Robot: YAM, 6 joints.
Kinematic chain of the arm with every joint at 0, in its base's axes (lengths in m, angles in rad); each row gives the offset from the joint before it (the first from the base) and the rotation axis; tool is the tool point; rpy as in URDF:
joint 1: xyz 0 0 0.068 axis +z
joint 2: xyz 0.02 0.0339 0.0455 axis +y
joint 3: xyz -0.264 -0.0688 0 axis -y
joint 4: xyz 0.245 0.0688 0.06 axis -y
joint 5: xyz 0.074 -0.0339 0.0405 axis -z
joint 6: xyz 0.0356 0 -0.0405 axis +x
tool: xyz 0 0 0 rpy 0 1.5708 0
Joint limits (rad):
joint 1: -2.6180..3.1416
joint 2: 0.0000..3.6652
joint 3: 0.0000..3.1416
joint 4: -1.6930..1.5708
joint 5: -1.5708..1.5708
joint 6: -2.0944..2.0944
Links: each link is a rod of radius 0.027 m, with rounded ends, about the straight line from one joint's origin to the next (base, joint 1, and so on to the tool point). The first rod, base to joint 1, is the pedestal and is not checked.
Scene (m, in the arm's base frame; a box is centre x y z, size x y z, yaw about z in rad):
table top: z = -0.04
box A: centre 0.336 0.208 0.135 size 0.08 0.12 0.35 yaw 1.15
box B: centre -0.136 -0.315 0 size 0.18 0.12 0.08 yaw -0.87
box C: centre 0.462 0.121 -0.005 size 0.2 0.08 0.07 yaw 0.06
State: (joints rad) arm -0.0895 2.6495 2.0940 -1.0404 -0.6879 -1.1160
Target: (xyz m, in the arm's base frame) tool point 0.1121 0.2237 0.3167
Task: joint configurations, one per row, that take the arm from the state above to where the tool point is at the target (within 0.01 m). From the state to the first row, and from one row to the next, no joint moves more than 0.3 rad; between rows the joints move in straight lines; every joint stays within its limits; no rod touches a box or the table.
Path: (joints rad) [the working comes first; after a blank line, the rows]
Joints at the target: 1.0105 1.5618 1.4727 -1.6611 -0.7371 -1.1160
Straight joint move there: touches box A.

1: -0.0846 2.3580 2.3037 -1.2035 -0.6913 -0.9096
2: -0.0798 2.0665 2.5134 -1.3667 -0.6947 -0.7031
3: -0.0749 1.7749 2.7232 -1.5299 -0.6982 -0.4967
4: -0.0700 1.4834 2.9329 -1.6930 -0.7016 -0.2902
5: 0.1461 1.4991 2.6408 -1.6866 -0.7087 -0.4554
6: 0.3622 1.5148 2.3488 -1.6803 -0.7158 -0.6205
7: 0.5783 1.5304 2.0567 -1.6739 -0.7229 -0.7857
8: 0.7944 1.5461 1.7647 -1.6675 -0.7300 -0.9508
9: 1.0105 1.5618 1.4727 -1.6611 -0.7371 -1.1160

